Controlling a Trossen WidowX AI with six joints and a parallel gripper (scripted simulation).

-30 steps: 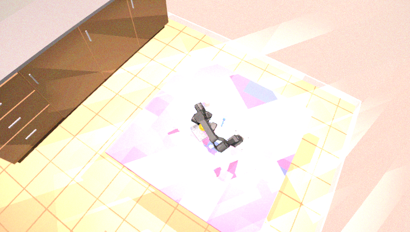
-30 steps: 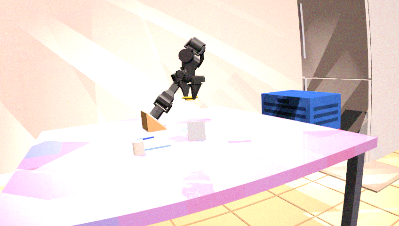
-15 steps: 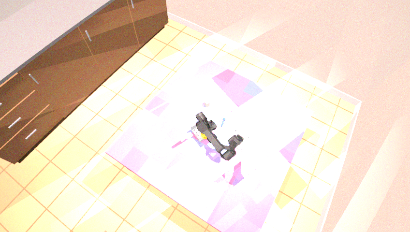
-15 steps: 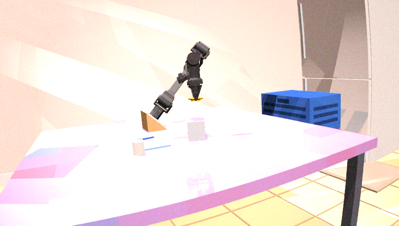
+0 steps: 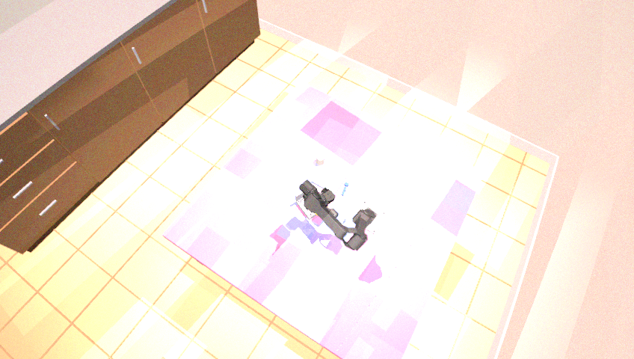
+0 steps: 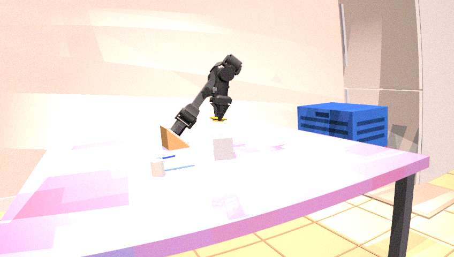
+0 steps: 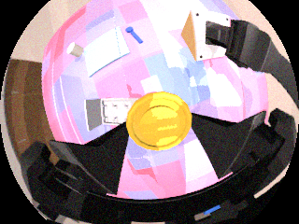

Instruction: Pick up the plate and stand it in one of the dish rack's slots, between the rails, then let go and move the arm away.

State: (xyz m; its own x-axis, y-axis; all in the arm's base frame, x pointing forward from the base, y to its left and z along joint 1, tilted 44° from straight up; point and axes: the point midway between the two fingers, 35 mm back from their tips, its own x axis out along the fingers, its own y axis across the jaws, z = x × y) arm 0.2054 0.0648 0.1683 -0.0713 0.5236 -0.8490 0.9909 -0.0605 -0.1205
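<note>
Now: gripper tip 9 cm short of the dish rack, 1 cm to the left of it and 10 cm above it. The rest, counted from my gripper tip: plate (1 cm above); then white cylinder (22 cm ahead, 29 cm to the right, 10 cm below).
</note>
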